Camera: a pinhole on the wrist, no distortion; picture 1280 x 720 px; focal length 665.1 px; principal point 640.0 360.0 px. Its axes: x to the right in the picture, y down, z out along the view. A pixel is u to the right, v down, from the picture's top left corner.
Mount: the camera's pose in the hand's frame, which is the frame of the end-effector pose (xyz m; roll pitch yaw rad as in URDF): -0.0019 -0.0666 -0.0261 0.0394 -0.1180 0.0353
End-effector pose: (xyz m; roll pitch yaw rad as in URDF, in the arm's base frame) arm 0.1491 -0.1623 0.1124 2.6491 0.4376 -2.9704
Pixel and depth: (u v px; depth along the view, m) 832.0 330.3 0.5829
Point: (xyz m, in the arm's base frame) 0.2643 0.0314 -0.4331
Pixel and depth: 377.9 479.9 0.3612
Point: 0.4158 0.0165 -0.0715
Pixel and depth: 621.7 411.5 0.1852
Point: 0.2414 -0.1248 -0.0270
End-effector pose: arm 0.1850 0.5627 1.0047 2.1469 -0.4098 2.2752
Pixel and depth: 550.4 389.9 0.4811
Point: 0.4365 0.7850 0.6811
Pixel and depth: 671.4 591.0 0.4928
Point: 0.4987 0.8756 0.8160
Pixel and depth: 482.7 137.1 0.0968
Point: 0.1727 0.5751 0.8780
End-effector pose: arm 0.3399 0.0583 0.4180 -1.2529 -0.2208 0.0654
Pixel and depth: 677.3 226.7 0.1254
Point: 0.3007 0.1188 0.5359
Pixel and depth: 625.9 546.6 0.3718
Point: 0.2432 0.3879 0.4915
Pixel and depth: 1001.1 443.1 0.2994
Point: 0.4149 0.3293 0.5678
